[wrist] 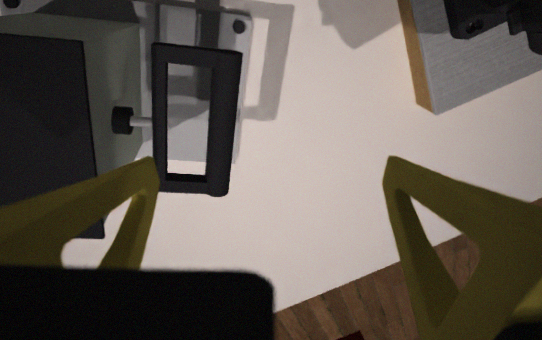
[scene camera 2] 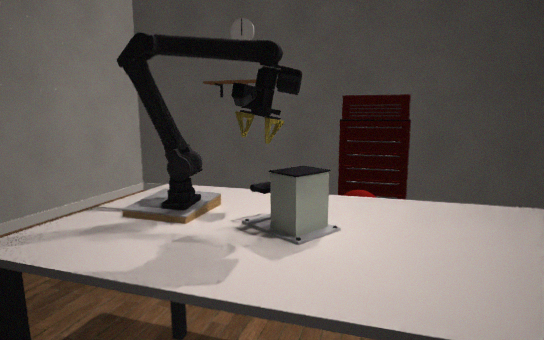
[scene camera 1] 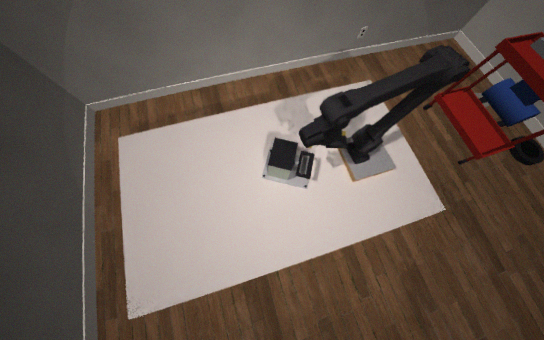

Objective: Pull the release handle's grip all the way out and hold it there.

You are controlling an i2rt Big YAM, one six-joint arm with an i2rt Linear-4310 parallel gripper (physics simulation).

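Observation:
The release handle's grip, a black rectangular loop (scene camera 1: 311, 166) (scene camera 2: 260, 187) (wrist: 222, 125), stands out level from one side of a pale green box with a black top (scene camera 1: 283, 152) (scene camera 2: 312, 202) (wrist: 45, 120). In the wrist view a thin pale rod (wrist: 142, 121) with a black collar shows between box and grip. The box stands on a grey bolted plate (scene camera 2: 327, 231) (wrist: 230, 37). My gripper (scene camera 2: 255, 139) (wrist: 270, 169) is open and empty, pointing down above the height of the grip and box. In the wrist view the left fingertip overlaps the grip's near left corner; the fingertips are apart from it.
The arm's base stands on a grey-topped wooden board (scene camera 1: 380, 169) (scene camera 2: 205, 201) (wrist: 470, 85) on the white table (scene camera 1: 200, 200) (scene camera 2: 425, 260) (wrist: 310, 210), on the grip's side of the box. A red cart (scene camera 1: 470, 120) and a red drawer cabinet (scene camera 2: 375, 110) stand beyond the table.

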